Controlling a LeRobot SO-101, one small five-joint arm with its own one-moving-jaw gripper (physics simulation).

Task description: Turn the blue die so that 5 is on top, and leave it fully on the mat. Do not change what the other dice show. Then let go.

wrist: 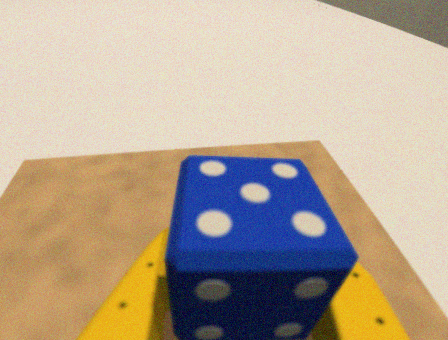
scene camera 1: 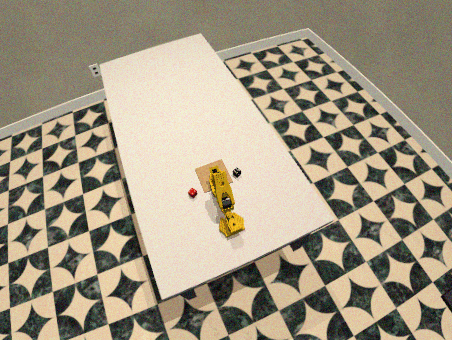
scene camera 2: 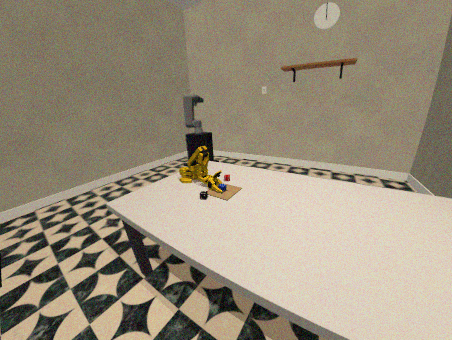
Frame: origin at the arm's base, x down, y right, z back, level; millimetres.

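Seen in the pictures: end effector, tool point: (wrist: 182, 242) (scene camera 2: 225, 188); arm's base, origin of the base link: (scene camera 1: 229, 221) (scene camera 2: 191, 180).
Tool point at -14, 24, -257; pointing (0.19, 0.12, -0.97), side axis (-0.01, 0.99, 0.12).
Offsets run from my tool point to a thing's middle, as dx, dy, dz. Level surfaces: height alone.
The blue die @[-12, +14, +10] (scene camera 2: 223, 187) (wrist: 257, 210) shows five white pips on its upper face in the wrist view. Its darker face toward the camera shows pips, partly cut off below. My gripper (scene camera 2: 220, 188) (wrist: 255, 300) is shut on the blue die, with a yellow jaw at either side. The die is over the tan mat @[+12, +1, +15] (scene camera 1: 201, 173) (scene camera 2: 234, 191) (wrist: 75, 215); I cannot tell whether it touches it. The arm hides the die in scene camera 1.
A black die @[-1, +104, +55] (scene camera 1: 237, 172) (scene camera 2: 203, 195) stands off the mat on one side. A red die @[-1, -121, +68] (scene camera 1: 192, 192) (scene camera 2: 227, 177) stands off the mat on the other side. All are on the white table @[dx +14] (scene camera 1: 165, 115) (scene camera 2: 325, 240) (wrist: 150, 75). The yellow arm base stands behind the mat.
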